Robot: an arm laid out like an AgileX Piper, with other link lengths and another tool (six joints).
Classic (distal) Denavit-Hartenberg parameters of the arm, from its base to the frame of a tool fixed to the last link. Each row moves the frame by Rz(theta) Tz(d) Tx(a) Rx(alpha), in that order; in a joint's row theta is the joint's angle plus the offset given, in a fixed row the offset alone. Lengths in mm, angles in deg.
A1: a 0, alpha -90, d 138.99, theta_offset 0
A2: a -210.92, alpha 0, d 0, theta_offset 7.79
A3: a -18.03, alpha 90, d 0, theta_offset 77.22
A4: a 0, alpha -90, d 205.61, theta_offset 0
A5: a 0, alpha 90, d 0, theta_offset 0
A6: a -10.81, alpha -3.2, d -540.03, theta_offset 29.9
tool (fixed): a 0, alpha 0, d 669.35, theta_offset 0
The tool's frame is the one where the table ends.
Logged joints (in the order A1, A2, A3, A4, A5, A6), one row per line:
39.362 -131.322 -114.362 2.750 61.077 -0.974
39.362 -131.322 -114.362 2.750 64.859 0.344
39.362 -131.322 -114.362 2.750 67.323 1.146
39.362 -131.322 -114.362 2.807 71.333 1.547
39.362 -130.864 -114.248 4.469 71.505 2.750
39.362 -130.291 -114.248 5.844 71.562 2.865
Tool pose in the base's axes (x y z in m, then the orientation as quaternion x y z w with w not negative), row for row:
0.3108 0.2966 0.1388 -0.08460 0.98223 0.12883 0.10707
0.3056 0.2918 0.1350 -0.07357 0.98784 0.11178 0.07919
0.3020 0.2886 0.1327 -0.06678 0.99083 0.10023 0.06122
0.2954 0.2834 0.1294 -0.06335 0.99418 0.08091 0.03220
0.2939 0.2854 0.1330 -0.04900 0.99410 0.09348 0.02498
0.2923 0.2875 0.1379 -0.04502 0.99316 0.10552 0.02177
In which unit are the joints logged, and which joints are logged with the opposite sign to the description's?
The joints are logged in degrees. Opposite sign: A2.
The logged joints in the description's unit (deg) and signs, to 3 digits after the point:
39.362 131.322 -114.362 2.750 61.077 -0.974
39.362 131.322 -114.362 2.750 64.859 0.344
39.362 131.322 -114.362 2.750 67.323 1.146
39.362 131.322 -114.362 2.807 71.333 1.547
39.362 130.864 -114.248 4.469 71.505 2.750
39.362 130.291 -114.248 5.844 71.562 2.865

